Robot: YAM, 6 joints.
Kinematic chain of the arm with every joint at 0, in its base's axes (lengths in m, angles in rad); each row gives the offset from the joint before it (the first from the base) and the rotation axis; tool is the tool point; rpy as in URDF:
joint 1: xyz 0 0 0.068 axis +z
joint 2: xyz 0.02 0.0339 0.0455 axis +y
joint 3: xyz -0.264 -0.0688 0 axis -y
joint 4: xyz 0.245 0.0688 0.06 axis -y
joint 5: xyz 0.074 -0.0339 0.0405 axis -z
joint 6: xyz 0.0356 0 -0.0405 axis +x
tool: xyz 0 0 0 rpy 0 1.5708 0
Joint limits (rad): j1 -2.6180..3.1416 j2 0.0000..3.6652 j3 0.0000..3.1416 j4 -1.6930..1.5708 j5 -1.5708..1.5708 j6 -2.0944..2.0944
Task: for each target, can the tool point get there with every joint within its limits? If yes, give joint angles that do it. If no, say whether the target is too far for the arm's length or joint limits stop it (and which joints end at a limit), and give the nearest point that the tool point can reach.
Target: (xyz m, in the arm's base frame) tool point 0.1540 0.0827 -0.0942
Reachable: yes | joints 0.3116 2.8843 1.0111 -1.0099 -1.0837 0.3570
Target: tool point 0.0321 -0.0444 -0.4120
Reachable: no: joint limits stop it (at a limit: joint 2) | nearest point 0.0520 -0.0719 -0.3431 | short by 0.077 m
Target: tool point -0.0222 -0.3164 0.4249
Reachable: yes | joints -1.5819 1.3583 1.2908 0.1636 0.5537 0.5475
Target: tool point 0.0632 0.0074 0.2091
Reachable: yes | joints -0.3599 0.3109 0.4470 -1.1066 -0.9610 1.1514
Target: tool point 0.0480 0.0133 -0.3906
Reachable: no: joint limits stop it (at a limit: joint 2) | nearest point 0.0753 0.0209 -0.3376 | short by 0.060 m
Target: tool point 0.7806 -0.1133 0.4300
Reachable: no: too far | nearest point 0.5925 -0.0860 0.3518 | short by 0.206 m
